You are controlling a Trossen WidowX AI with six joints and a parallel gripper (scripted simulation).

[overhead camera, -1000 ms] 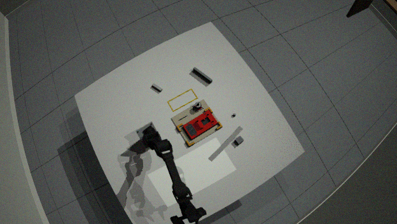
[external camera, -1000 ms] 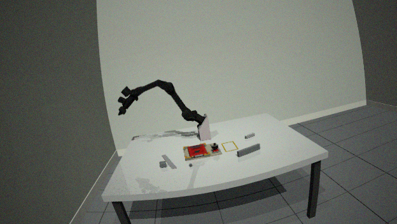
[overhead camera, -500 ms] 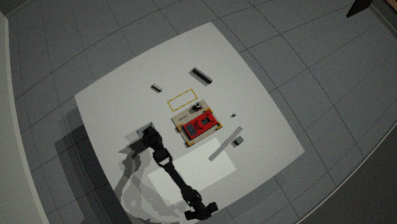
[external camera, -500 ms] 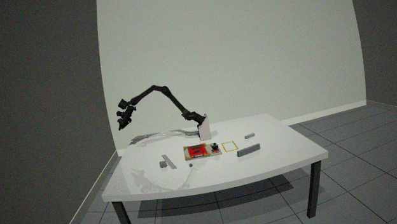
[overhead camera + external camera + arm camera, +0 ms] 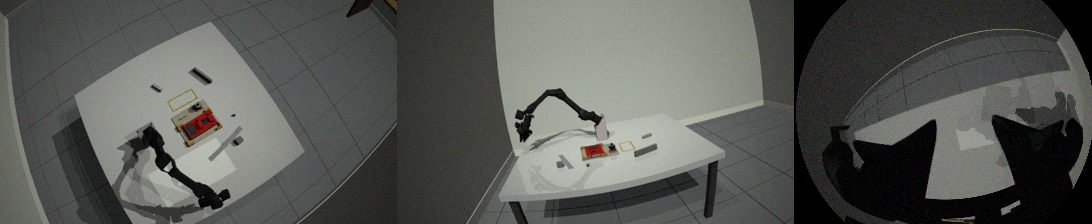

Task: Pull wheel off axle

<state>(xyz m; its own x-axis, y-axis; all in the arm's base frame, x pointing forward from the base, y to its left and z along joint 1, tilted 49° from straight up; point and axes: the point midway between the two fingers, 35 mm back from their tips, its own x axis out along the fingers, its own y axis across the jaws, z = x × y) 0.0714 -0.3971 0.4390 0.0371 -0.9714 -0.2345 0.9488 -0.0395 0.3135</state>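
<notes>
The wheel lies 290 mm ahead of my gripper tip, 600 mm to the left of it and 60 mm below it.
</notes>
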